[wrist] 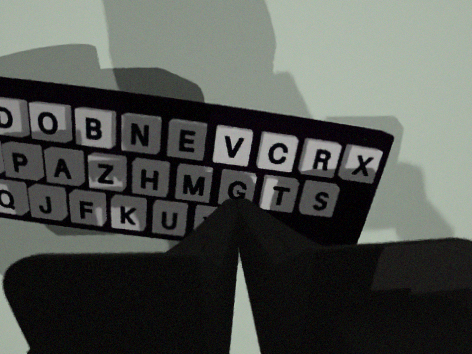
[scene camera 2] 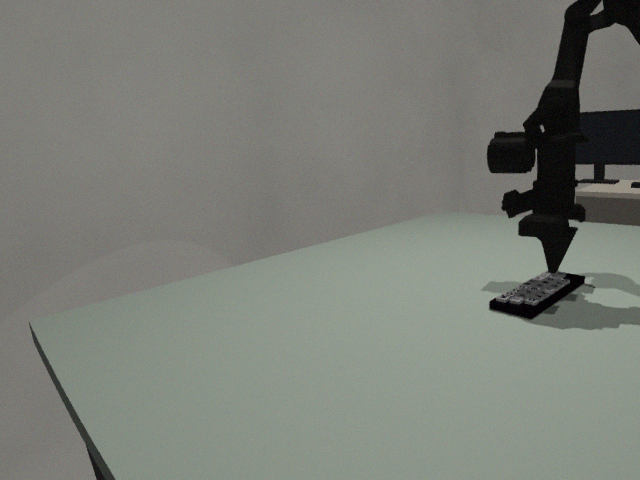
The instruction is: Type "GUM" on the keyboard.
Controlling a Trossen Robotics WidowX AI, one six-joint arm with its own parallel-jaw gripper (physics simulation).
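Places are measured from the arm's base along level axes (x right, y ahead, z up), in centimetres.
Pixels of known places: gripper, fingertip midpoint: (wrist: 236,209) (scene camera 2: 552,272).
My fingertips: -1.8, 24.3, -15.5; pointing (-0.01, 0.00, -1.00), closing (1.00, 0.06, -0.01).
For each thing: its top centre in the pictures, then the offset to it from my fingertips, as dx, dy, dz. Level surfaces: height alone.
- black keyboard, middle of its top: (wrist: 160,181) (scene camera 2: 541,284) -3.3, +0.6, -1.2
- M key, middle of its top: (wrist: 193,185) -1.9, +0.5, -1.2
- T key, middle of its top: (wrist: 279,196) +1.9, +0.1, -1.2
- U key, middle of its top: (wrist: 168,220) -3.0, -1.3, -1.2
- pale green table, its level: dz -3.0
A black keyboard (scene camera 2: 532,308) (wrist: 370,210) with pale letter keys lies on the table. In the wrist view its G key (wrist: 237,188) is in the middle row between the M key (wrist: 193,183) and the T key (wrist: 280,194). The U key (wrist: 170,219) is in the lower row, left of a key mostly hidden by the fingers. My gripper (scene camera 2: 553,271) (wrist: 236,209) is shut and empty, pointing down. Its tips overlap the lower part of the G key in the wrist view and are at or just above the keys; contact cannot be told.
The pale green table (scene camera 2: 289,361) has its left edge and corner in the scene view. A monitor (scene camera 2: 610,136) stands on a separate desk (scene camera 2: 610,206) behind the arm. Shadows of the arm fall across the table around the keyboard.
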